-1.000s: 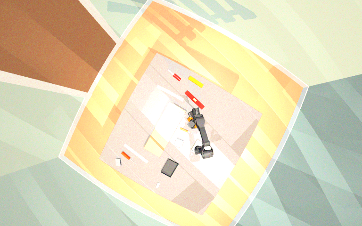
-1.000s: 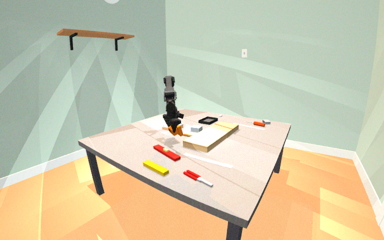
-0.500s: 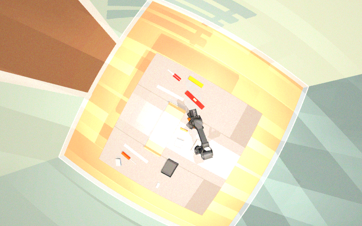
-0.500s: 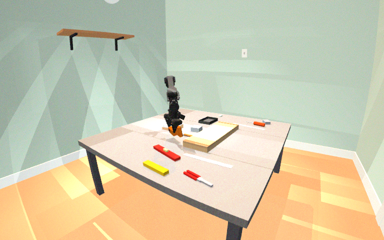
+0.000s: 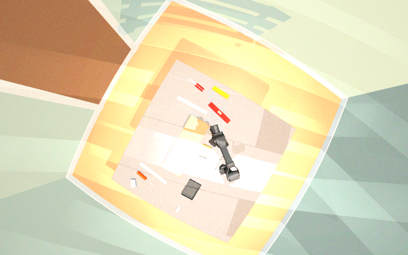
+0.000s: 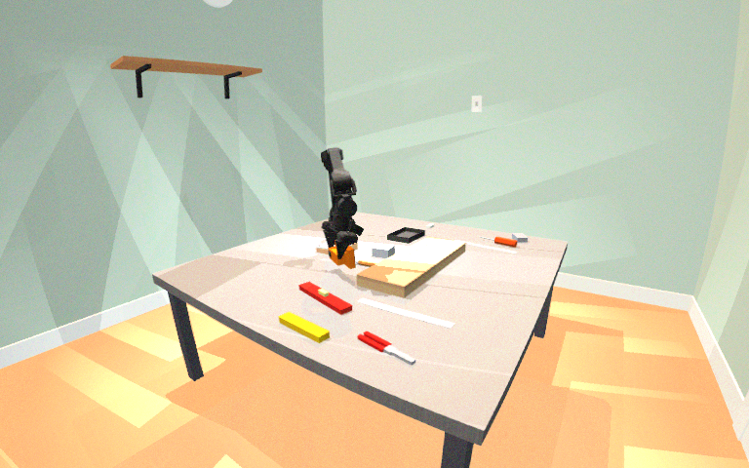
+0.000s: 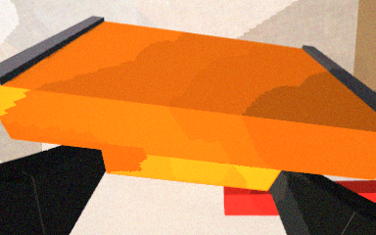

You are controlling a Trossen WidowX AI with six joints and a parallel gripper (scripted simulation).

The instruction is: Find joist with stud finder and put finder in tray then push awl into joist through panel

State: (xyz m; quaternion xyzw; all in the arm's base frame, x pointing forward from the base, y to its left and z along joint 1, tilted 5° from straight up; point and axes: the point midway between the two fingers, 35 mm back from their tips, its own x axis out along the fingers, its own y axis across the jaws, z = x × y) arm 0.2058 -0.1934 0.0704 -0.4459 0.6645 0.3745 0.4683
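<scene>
My gripper tip is 10 mm past the stud finder and 10 mm to the right of it. Also, from my gripper tip: grey block 20 mm behind, 270 mm to the left, 60 mm below; then awl 10 mm behind, 130 mm to the left, 70 mm below; then red level 120 mm ahead, 160 mm to the right, 60 mm below.
</scene>
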